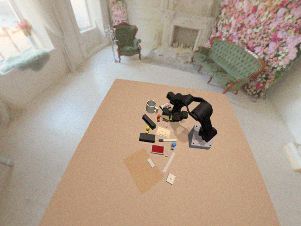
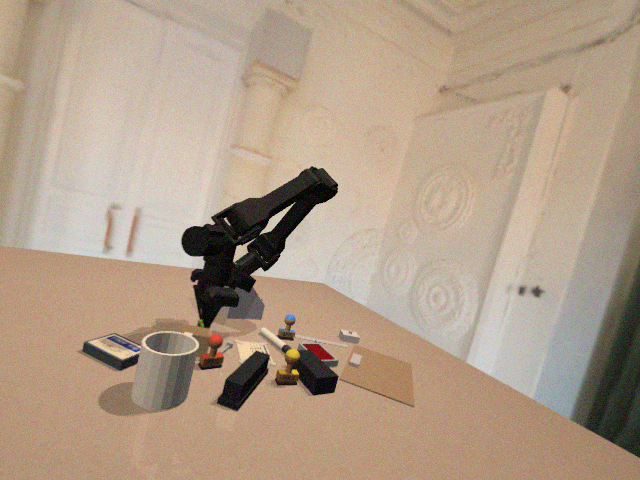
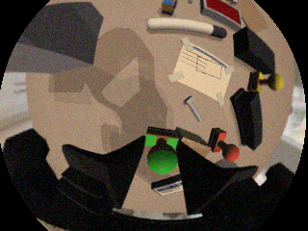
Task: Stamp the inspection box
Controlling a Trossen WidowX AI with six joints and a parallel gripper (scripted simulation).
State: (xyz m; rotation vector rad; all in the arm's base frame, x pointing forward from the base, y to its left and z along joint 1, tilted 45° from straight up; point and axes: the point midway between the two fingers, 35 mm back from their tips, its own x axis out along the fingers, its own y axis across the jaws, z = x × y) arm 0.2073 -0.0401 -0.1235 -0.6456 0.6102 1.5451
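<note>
My gripper tip is 4 cm short of the wooden block, 2 cm to the left of it and 2 cm above it. Round my gripper tip: cream card: 11 cm to the left, 5 cm ahead, 4 cm below; then green-knobbed stamp: right at my gripper tip; then red-knobbed stamp: 11 cm ahead, 2 cm below.
</note>
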